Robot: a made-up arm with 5 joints. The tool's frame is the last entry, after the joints. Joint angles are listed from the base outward. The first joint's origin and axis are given. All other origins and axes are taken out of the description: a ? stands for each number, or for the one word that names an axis. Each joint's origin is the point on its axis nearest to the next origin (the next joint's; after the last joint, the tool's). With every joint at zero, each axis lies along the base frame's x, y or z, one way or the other. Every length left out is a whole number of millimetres.
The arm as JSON. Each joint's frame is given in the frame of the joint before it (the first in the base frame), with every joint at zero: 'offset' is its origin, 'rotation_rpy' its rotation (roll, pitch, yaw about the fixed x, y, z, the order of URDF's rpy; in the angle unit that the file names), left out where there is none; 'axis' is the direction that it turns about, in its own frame. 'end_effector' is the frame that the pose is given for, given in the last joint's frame.
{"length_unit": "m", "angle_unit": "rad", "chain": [
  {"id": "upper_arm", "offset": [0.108, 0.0, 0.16], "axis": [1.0, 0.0, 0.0]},
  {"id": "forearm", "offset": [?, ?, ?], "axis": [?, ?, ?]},
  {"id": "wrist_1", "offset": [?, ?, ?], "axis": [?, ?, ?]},
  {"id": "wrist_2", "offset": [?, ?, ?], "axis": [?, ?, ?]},
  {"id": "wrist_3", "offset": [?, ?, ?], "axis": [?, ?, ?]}
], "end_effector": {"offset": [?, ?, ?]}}
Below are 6 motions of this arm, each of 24 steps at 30 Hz.
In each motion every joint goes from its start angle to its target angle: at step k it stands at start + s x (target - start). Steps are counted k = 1, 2, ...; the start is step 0. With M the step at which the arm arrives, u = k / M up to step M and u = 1 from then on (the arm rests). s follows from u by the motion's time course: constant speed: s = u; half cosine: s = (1 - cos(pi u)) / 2; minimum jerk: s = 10 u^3 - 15 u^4 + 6 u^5.
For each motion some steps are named. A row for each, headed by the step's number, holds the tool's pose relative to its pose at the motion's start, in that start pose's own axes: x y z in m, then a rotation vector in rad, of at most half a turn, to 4 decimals.
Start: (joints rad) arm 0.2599 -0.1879 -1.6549 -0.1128 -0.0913
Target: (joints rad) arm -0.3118 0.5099 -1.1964 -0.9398 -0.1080
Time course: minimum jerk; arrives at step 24
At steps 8, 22, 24:
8: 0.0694 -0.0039 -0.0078 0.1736 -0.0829 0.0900
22: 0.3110 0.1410 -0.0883 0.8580 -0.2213 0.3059
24: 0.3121 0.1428 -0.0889 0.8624 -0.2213 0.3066

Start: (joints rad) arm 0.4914 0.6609 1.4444 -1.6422 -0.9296
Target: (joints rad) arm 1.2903 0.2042 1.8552 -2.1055 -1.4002
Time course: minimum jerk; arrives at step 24
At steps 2, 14, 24:
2: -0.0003 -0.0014 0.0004 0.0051 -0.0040 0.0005
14: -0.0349 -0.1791 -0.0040 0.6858 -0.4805 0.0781
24: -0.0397 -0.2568 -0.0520 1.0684 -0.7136 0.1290

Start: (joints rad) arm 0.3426 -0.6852 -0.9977 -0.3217 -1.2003
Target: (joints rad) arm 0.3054 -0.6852 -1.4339 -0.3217 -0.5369
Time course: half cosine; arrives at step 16
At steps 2, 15, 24:
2: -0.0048 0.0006 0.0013 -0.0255 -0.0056 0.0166
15: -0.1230 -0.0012 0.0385 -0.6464 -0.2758 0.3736
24: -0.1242 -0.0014 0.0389 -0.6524 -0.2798 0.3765

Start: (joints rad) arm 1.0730 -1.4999 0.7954 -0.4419 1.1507
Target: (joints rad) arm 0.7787 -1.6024 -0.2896 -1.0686 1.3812
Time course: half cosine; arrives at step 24
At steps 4, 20, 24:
4: -0.0401 -0.0136 0.0051 -0.0147 -0.0475 -0.1259
20: -0.4992 0.0640 -0.0071 -0.2021 -0.4847 -1.8137
24: -0.5226 0.0840 -0.0123 -0.2112 -0.5053 -1.9482

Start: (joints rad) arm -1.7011 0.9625 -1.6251 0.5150 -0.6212
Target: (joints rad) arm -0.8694 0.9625 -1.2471 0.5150 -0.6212
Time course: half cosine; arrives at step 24
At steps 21, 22, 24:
21: -0.3812 -0.1100 -0.0488 0.2700 -0.4533 -0.1192
22: -0.3891 -0.1128 -0.0528 0.2772 -0.4626 -0.1206
24: -0.3955 -0.1151 -0.0562 0.2830 -0.4702 -0.1216

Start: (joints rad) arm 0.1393 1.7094 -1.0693 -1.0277 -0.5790
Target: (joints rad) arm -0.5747 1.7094 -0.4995 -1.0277 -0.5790
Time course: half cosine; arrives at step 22
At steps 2, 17, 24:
2: 0.0040 -0.0081 -0.0105 -0.0010 0.0207 -0.0156
17: -0.0766 -0.3553 -0.4400 -0.0245 0.8907 -0.6856
24: -0.1240 -0.3966 -0.4881 -0.0247 1.0134 -0.7826

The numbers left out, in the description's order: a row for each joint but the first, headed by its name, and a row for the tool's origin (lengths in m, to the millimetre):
forearm: xyz 0.0 -0.374 0.29, axis 0.0 0.0 1.0
wrist_1: xyz 0.03 0.137 0.0, axis 0.0 1.0 0.0
wrist_2: xyz 0.09 0.0 0.371, axis 0.0 1.0 0.0
wrist_3: xyz -0.095 0.0 0.026, axis -1.0 0.0 0.0
tool: xyz 0.0 -0.039 -0.065

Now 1 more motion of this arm.
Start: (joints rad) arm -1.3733 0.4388 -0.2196 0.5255 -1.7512
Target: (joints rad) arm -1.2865 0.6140 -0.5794 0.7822 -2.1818
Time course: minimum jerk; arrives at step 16
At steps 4, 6, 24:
4: -0.0191 -0.0048 0.0068 0.0469 0.0223 0.0103
6: -0.0505 -0.0139 0.0199 0.1251 0.0601 0.0255
24: -0.1726 -0.0687 0.0985 0.4572 0.2324 0.0630

